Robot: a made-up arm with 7 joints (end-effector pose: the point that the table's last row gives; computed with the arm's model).
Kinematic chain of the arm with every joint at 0, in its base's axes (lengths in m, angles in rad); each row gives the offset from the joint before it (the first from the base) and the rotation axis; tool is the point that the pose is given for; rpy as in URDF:
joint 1: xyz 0 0 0.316 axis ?
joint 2: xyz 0 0 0 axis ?
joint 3: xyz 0 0 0.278 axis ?
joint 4: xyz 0.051 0 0 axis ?
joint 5: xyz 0.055 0 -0.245 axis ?
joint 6: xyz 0 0 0 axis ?
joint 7: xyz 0.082 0 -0.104 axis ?
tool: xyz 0 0 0 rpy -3.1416 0 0
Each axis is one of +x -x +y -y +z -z.
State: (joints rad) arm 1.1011 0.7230 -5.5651 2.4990 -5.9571 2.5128 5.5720
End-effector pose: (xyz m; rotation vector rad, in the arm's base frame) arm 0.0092 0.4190 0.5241 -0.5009 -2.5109 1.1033
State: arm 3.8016 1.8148 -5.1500 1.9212 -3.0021 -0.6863 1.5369
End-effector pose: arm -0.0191 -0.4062 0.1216 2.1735 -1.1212 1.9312
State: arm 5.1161 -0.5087 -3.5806 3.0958 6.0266 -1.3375 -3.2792
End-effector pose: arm -0.1296 0.1127 0.7736 0.3978 -0.9192 1.2626
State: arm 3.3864 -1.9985 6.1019 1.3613 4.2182 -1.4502 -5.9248
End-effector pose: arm 0.3239 0.0215 0.4317 1.0874 0.7242 -1.3007
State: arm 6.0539 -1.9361 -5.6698 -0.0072 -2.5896 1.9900 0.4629
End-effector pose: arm -0.0581 0.0831 0.5154 -0.3240 -0.7122 0.2192
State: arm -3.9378 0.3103 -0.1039 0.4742 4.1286 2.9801 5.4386
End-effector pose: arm -0.1056 0.2563 0.4324 0.0217 0.1268 0.4266
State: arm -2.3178 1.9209 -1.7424 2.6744 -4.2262 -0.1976 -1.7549
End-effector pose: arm -0.5247 -0.3092 0.2316 1.3851 -0.9903 -0.9683
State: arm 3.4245 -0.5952 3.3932 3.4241 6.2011 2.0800 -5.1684
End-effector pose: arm 0.3380 0.1002 0.7468 -2.3030 0.9024 -0.6074
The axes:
joint 1: +z
joint 2: +y
joint 3: +z
joint 4: -y
joint 5: -z
joint 6: +y
joint 7: -z

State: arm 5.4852 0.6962 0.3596 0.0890 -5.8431 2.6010 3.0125
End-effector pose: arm 0.0682 0.0068 0.3789 0.0070 0.0788 -1.0122
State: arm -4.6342 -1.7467 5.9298 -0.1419 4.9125 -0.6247 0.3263
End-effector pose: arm -0.0846 -0.0174 0.4444 -0.0518 -1.3642 -1.4552
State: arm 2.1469 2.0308 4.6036 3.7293 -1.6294 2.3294 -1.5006
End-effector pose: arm -0.3623 0.2935 0.2265 0.2255 0.2796 1.2169
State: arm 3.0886 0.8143 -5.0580 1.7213 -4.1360 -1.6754 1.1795
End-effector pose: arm -0.3275 -0.1454 0.4207 -2.8214 0.0096 0.1700
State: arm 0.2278 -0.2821 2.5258 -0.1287 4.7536 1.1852 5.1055
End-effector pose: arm -0.0041 0.0875 0.2312 -1.6975 0.5061 -0.3659
